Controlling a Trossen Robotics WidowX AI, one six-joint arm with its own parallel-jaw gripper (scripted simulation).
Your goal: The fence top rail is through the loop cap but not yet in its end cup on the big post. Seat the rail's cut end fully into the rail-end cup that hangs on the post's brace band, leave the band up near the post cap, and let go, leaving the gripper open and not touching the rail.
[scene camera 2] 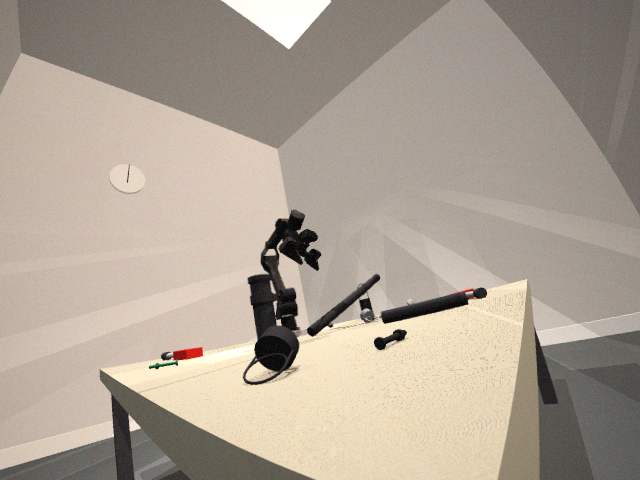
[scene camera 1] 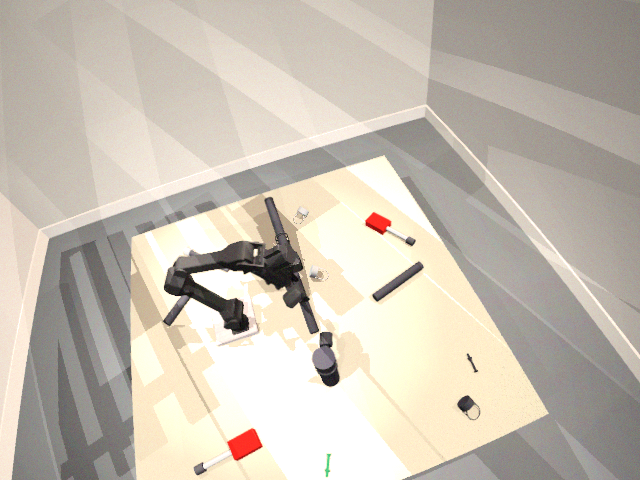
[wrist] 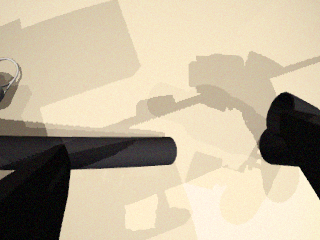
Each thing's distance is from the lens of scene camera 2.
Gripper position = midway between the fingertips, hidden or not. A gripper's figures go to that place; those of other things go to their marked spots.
my gripper point(scene camera 2: 310, 267): 90 cm
dark post point(scene camera 2: 264, 314): 72 cm
